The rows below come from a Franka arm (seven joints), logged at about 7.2 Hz.
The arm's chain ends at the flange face. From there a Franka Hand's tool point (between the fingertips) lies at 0.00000 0.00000 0.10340 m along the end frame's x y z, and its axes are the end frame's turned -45 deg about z.
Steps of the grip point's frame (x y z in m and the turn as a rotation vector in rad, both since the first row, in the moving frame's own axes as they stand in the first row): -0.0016, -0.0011, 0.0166, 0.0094, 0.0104, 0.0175; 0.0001, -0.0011, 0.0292, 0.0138, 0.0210, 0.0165; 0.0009, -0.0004, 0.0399, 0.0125, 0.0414, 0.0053; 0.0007, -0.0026, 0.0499, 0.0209, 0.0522, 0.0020; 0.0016, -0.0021, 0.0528, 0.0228, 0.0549, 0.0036; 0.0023, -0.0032, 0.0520, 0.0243, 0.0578, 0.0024; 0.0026, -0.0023, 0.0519, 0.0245, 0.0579, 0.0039; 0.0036, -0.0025, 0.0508, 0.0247, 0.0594, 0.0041
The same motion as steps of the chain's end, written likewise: -0.0020, 0.0018, 0.0166, 0.0140, 0.0007, 0.0175; -0.0013, 0.0017, 0.0292, 0.0246, 0.0051, 0.0165; -0.0018, 0.0030, 0.0400, 0.0381, 0.0204, 0.0053; -0.0036, 0.0030, 0.0501, 0.0517, 0.0221, 0.0020; -0.0027, 0.0031, 0.0530, 0.0549, 0.0227, 0.0036; -0.0031, 0.0021, 0.0522, 0.0581, 0.0237, 0.0024; -0.0022, 0.0026, 0.0521, 0.0583, 0.0236, 0.0039; -0.0018, 0.0018, 0.0510, 0.0595, 0.0245, 0.0041
